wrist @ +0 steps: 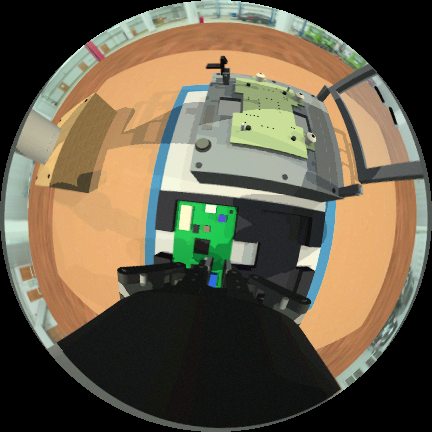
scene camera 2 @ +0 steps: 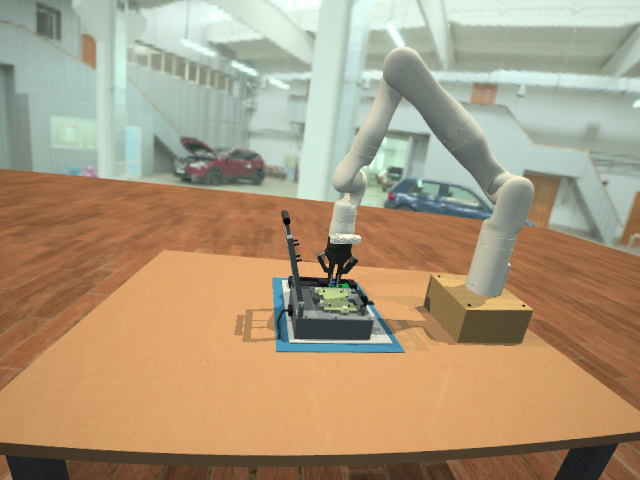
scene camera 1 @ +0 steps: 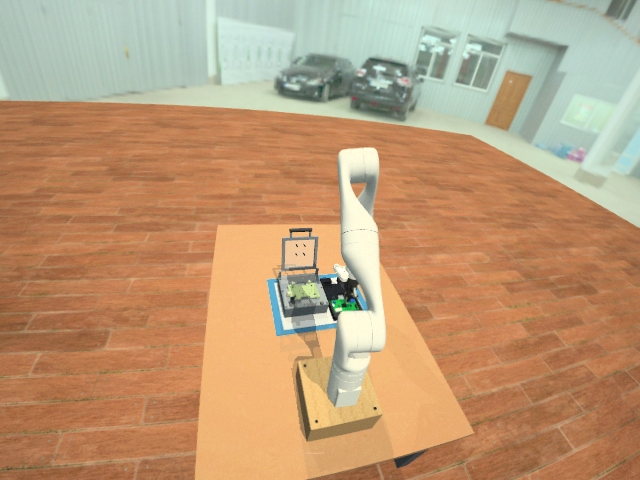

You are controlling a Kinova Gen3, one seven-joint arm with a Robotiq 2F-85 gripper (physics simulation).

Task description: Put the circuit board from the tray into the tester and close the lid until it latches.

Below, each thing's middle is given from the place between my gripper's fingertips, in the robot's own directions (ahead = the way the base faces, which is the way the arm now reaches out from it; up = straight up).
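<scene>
Tester lid [scene camera 1: 298,253]: 14 cm ahead of my hand, 20 cm to the left of it, 16 cm above it. Pale green bed plate [scene camera 2: 335,299]: 2 cm ahead of my hand, 19 cm to the left of it and 4 cm above it. With respect to the green circuit board [wrist: 201,229], my hand is 1 cm to the right of it and 2 cm past it.
</scene>
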